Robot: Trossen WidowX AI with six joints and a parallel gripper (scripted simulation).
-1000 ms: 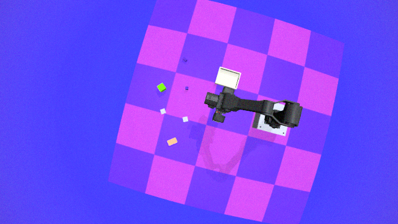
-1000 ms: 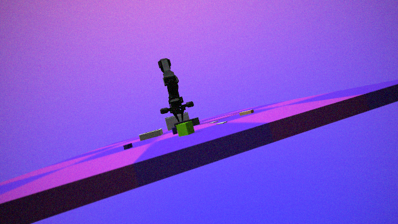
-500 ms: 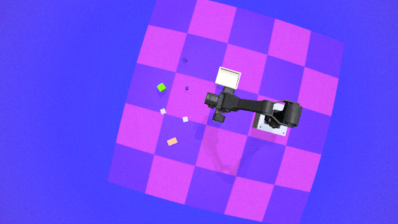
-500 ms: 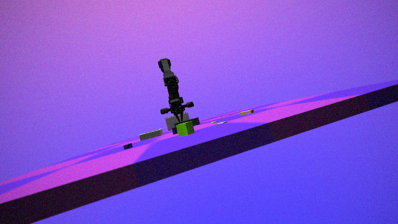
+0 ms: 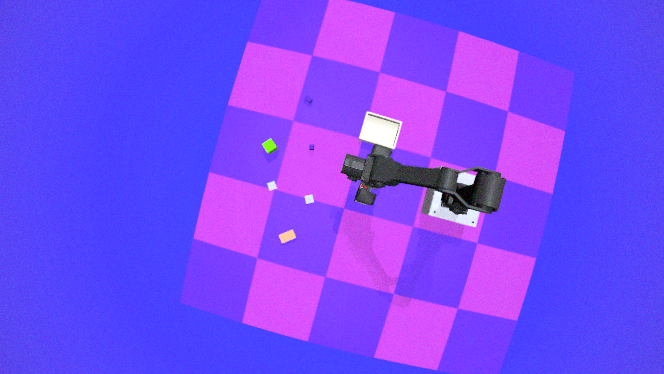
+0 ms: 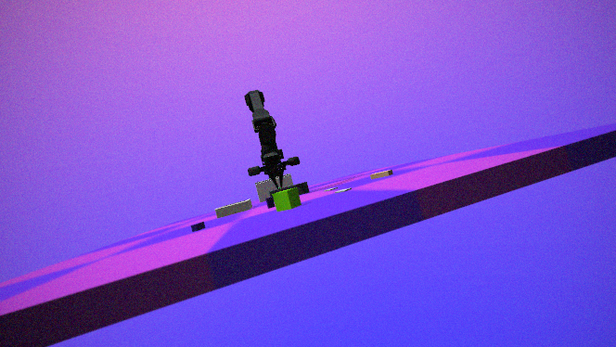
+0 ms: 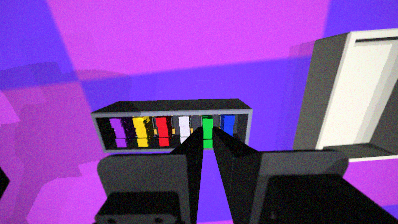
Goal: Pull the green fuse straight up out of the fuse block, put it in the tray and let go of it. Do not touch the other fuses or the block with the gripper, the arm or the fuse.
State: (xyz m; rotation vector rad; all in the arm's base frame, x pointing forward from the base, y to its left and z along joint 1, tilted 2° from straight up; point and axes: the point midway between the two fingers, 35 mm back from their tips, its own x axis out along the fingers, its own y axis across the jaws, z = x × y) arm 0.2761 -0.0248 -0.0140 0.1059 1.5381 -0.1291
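Right now my gripper tip is 17 cm to the left of the white tray, 4 cm above it and 1 cm past it. The rest, counted from my gripper tip: green fuse: 1 cm below.
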